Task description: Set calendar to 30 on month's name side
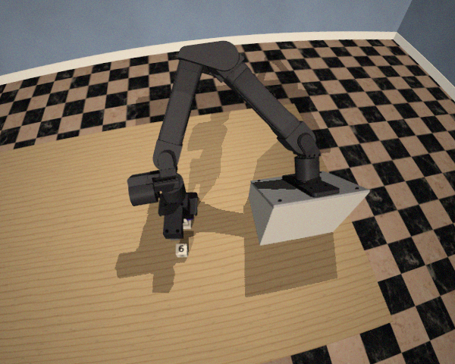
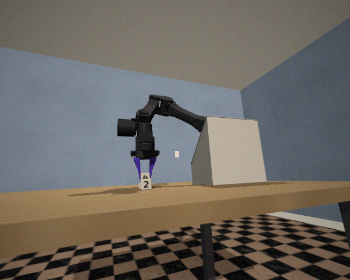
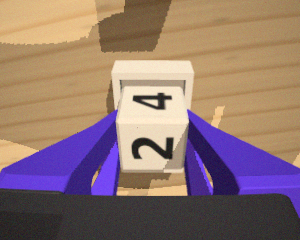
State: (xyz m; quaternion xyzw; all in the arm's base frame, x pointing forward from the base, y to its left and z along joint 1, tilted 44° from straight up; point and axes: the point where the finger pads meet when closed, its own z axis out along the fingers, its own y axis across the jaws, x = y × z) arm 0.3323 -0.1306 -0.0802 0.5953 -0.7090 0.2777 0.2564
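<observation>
My hand is 20 mm to the left of the white tray and 30 mm above it.
</observation>
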